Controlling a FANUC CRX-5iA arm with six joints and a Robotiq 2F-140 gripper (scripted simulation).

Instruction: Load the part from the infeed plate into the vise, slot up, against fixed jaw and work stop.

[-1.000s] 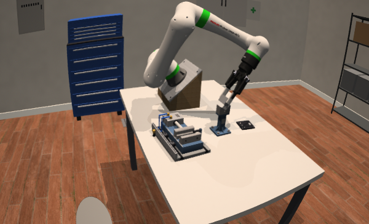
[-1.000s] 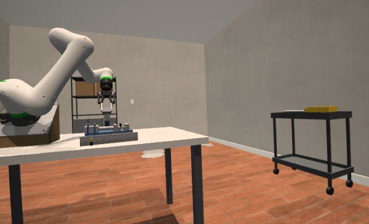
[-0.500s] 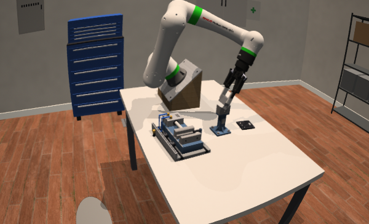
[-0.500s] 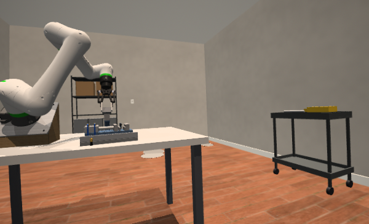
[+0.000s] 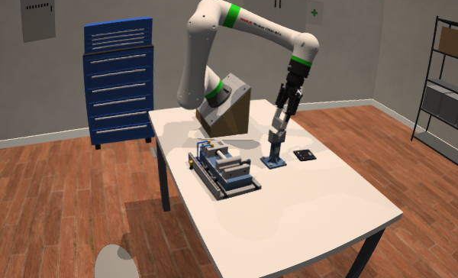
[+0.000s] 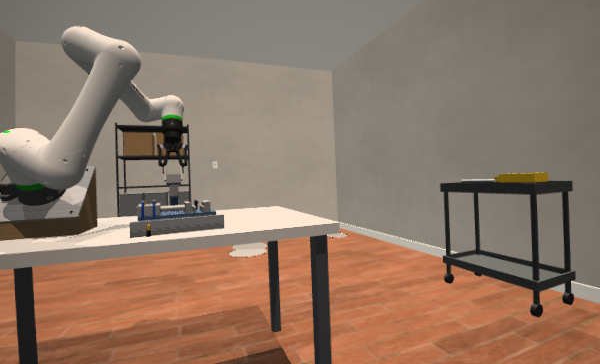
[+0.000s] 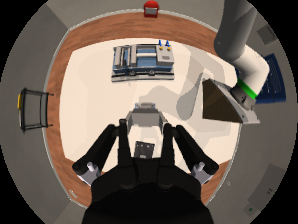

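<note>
Right now the part is 3 cm below my hand. Round my hand: dark infeed plate: 21 cm below, 17 cm to the left, 2 cm behind.
</note>
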